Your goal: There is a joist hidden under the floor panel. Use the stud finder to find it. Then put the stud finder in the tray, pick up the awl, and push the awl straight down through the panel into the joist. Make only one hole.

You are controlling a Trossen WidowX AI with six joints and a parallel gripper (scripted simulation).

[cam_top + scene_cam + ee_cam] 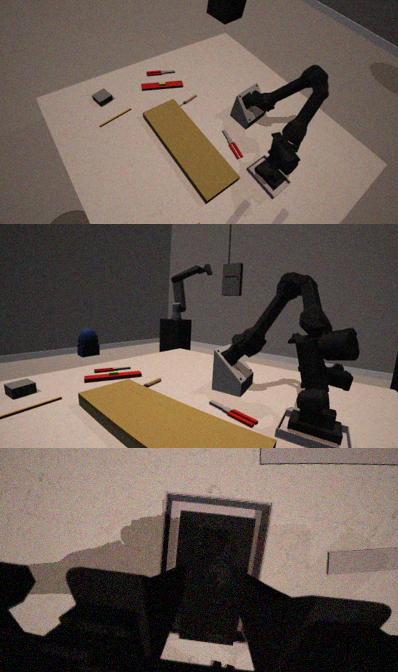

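My gripper tip is 1 cm to the left of the grey tray and 3 cm above it. The rest, counted from my gripper tip: red level: 3 cm ahead, 74 cm to the right, 3 cm below; stud finder: 1 cm to the left, 2 cm above; awl: 57 cm to the right, 4 cm below.
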